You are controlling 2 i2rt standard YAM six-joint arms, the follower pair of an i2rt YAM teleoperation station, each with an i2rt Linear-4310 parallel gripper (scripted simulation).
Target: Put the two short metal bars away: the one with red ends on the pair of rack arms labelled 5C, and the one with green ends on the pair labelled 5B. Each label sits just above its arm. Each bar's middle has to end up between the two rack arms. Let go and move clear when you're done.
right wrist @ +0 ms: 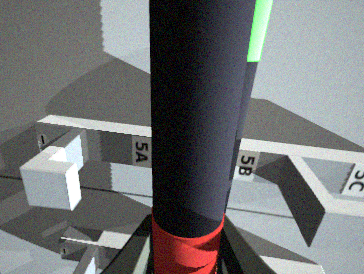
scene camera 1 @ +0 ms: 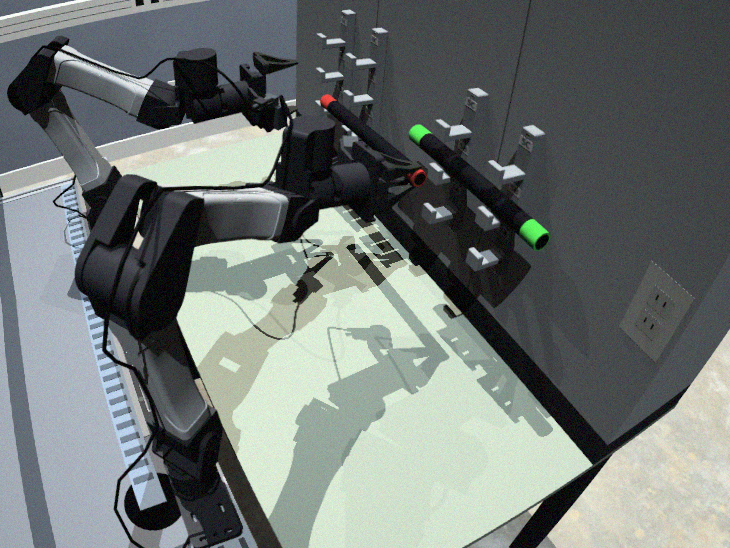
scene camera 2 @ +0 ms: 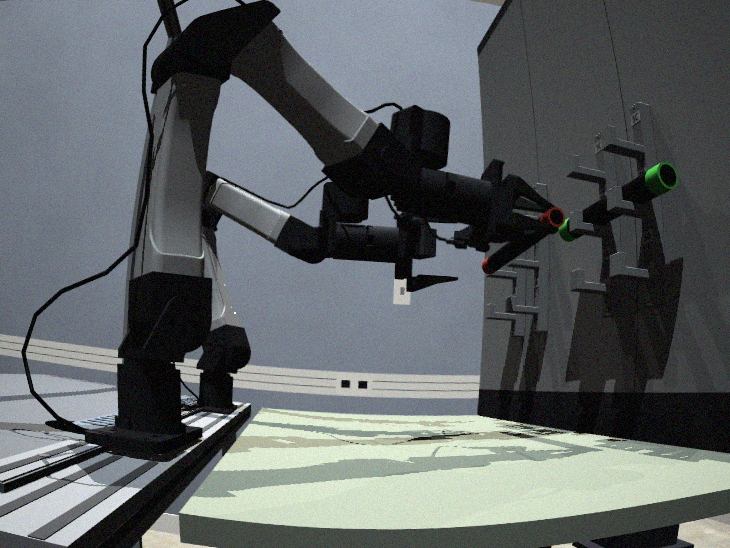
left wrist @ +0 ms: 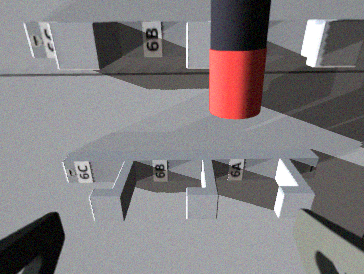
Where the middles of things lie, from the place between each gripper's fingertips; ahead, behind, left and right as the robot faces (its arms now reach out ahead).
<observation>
My right hand [scene camera 2: 557, 221] is 6 cm short of the green-ended bar [scene camera 1: 519, 221], 6 cm to the left of it and 1 cm below it. The rest, counted from my right hand: red-ended bar [scene camera 1: 363, 131] 14 cm to the left, 1 cm below; outlet plate [scene camera 1: 654, 275] 9 cm ahead, 39 cm to the right, 2 cm above.
Right now the red-ended bar is 19 cm to the right of my left hand, 5 cm ahead of it and 2 cm below it. The rest, counted from my left hand: outlet plate: 72 cm to the right, 14 cm ahead; then green-ended bar: 39 cm to the right, 11 cm ahead, 1 cm below.
</observation>
